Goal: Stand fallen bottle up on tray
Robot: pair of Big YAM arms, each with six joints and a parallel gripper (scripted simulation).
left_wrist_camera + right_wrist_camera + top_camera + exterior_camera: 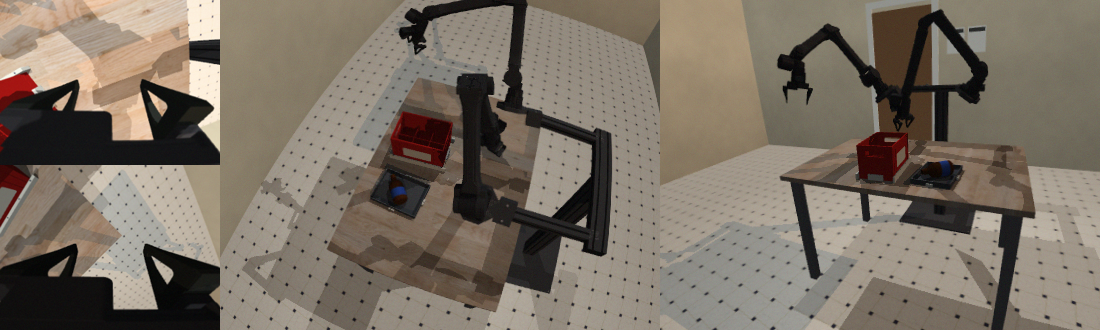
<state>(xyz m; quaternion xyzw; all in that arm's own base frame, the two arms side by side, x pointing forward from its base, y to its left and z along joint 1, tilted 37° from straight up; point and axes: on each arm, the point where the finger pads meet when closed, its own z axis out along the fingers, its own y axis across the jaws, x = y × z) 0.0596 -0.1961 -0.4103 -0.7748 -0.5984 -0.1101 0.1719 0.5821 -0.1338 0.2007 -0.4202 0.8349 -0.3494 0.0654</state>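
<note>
The brown bottle lies 370 mm ahead of my left hand, 340 mm to the left of it and 110 mm below it. The rest, counted from my left hand: red crate (360 mm ahead, 60 mm below, 50 mm to the left); then dark tray (350 mm ahead, 340 mm to the left, 140 mm below).
</note>
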